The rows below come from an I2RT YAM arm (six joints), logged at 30 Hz.
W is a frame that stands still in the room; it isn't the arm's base.
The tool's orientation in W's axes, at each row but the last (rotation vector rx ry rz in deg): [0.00 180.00 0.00]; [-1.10 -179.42 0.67]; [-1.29 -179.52 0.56]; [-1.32 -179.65 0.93]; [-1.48 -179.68 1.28]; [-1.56 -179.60 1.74]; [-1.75 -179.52 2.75]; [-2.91 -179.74 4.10]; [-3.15 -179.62 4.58]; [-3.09 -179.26 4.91]
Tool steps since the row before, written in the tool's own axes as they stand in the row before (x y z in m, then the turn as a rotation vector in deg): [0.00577 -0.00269 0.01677 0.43 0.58 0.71]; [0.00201 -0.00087 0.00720 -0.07 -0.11 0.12]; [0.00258 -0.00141 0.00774 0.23 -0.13 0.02]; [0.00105 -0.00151 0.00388 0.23 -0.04 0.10]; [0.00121 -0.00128 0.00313 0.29 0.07 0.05]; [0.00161 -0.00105 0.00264 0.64 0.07 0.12]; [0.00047 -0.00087 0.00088 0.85 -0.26 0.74]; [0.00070 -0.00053 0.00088 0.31 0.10 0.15]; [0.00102 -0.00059 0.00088 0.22 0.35 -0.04]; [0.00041 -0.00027 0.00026 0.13 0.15 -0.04]
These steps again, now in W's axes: [-0.00577 -0.00269 -0.01677 -0.43 0.58 -0.71]; [-0.00209 -0.00090 -0.00717 0.07 -0.11 -0.12]; [-0.00266 -0.00142 -0.00771 -0.23 -0.13 -0.02]; [-0.00110 -0.00153 -0.00386 -0.23 -0.04 -0.10]; [-0.00125 -0.00130 -0.00310 -0.29 0.07 -0.05]; [-0.00165 -0.00107 -0.00261 -0.64 0.08 -0.12]; [-0.00049 -0.00089 -0.00085 -0.86 -0.27 -0.73]; [-0.00072 -0.00055 -0.00085 -0.31 0.10 -0.15]; [-0.00105 -0.00060 -0.00084 -0.21 0.36 0.02]; [-0.00042 -0.00027 -0.00024 -0.12 0.16 0.03]
